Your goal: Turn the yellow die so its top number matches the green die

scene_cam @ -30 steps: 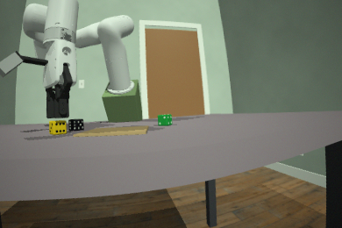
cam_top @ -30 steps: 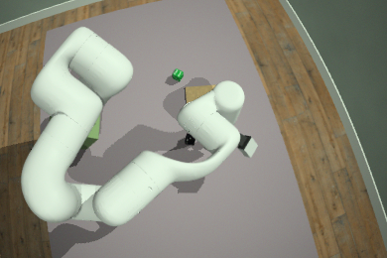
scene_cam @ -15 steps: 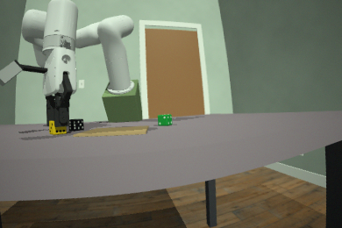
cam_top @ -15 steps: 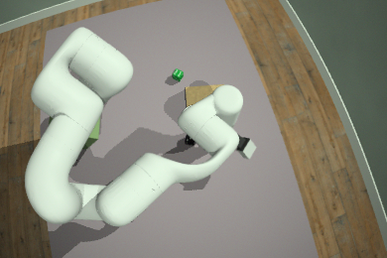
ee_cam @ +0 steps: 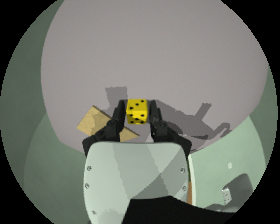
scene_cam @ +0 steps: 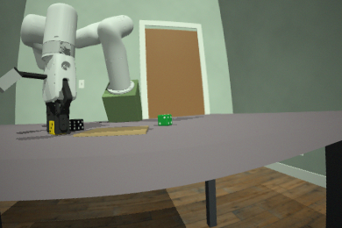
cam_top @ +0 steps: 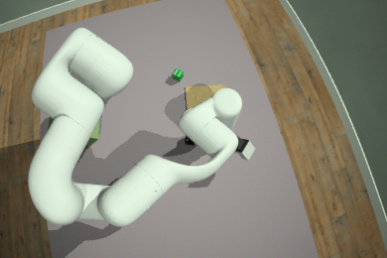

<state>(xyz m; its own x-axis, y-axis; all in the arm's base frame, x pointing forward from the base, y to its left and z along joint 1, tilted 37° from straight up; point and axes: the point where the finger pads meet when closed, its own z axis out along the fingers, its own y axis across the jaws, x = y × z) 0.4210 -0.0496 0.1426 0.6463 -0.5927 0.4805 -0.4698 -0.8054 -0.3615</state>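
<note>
Now: the yellow die 1 cm below my hand. Round my hand: green die (24 cm to the left, 12 cm behind, 1 cm below); black die (8 cm behind, 1 cm below); mat (13 cm to the left, 2 cm below, 2 cm behind).
</note>
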